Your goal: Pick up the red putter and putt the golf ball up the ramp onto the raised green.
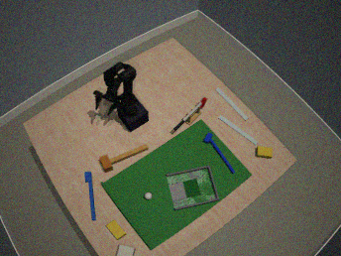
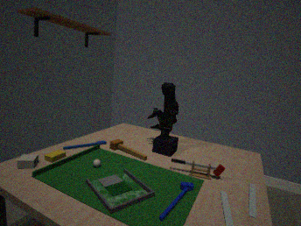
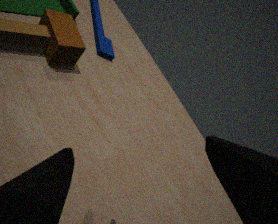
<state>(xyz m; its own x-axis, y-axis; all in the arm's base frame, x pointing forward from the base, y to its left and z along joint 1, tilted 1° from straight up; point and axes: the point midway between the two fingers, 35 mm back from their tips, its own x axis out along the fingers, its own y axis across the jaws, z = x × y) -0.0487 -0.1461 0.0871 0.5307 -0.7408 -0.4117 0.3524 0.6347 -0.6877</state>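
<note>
The red putter lies 170 mm ahead of my gripper tip, 490 mm to the left of it and 110 mm below it. Also, from my gripper tip: blue putter 460 mm ahead, 520 mm to the left, 150 mm below; white golf ball 520 mm ahead, 40 mm to the left, 140 mm below; small wooden stand 170 mm ahead, 510 mm to the left, 140 mm below.
</note>
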